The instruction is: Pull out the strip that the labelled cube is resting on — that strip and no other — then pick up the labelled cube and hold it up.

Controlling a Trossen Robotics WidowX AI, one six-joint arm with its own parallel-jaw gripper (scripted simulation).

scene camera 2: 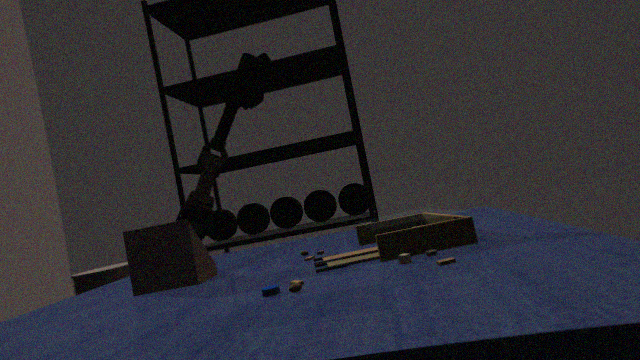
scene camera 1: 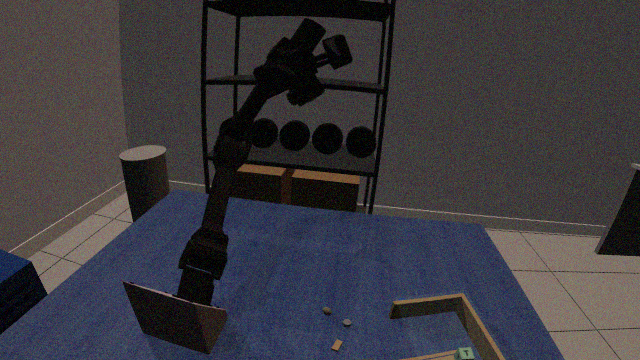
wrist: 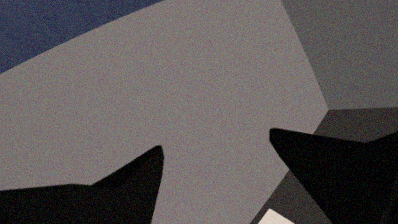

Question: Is the gripper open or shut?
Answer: Open.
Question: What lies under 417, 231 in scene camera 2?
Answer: A wooden frame.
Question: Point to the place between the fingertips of the gripper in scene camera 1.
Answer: At 318, 67
